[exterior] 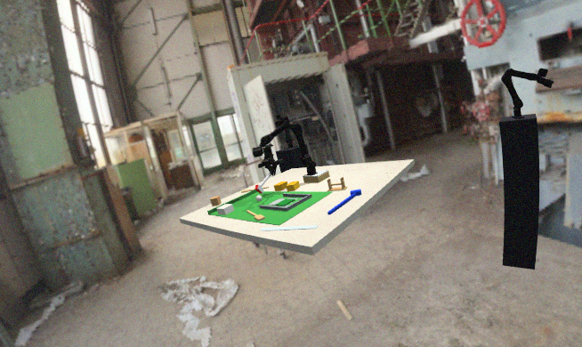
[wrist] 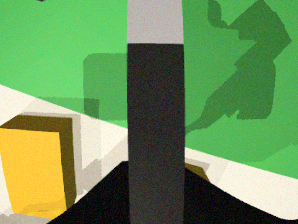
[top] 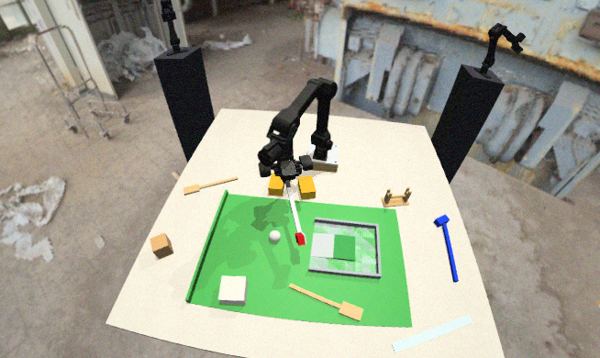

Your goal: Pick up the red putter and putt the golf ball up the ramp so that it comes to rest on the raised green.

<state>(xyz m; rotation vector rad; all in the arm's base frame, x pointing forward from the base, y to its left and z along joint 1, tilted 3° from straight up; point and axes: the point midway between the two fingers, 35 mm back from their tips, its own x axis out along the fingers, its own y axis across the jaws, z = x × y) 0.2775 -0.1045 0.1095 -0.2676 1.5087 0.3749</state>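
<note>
My gripper tip is 11 cm short of the red putter and 5 cm to the right of it. The rest, counted from my gripper tip: white block: 40 cm ahead, 9 cm to the right, 11 cm below; then white golf ball: 17 cm ahead, 1 cm to the right, 11 cm below; then green mat: 20 cm ahead, 11 cm to the left, 14 cm below.
</note>
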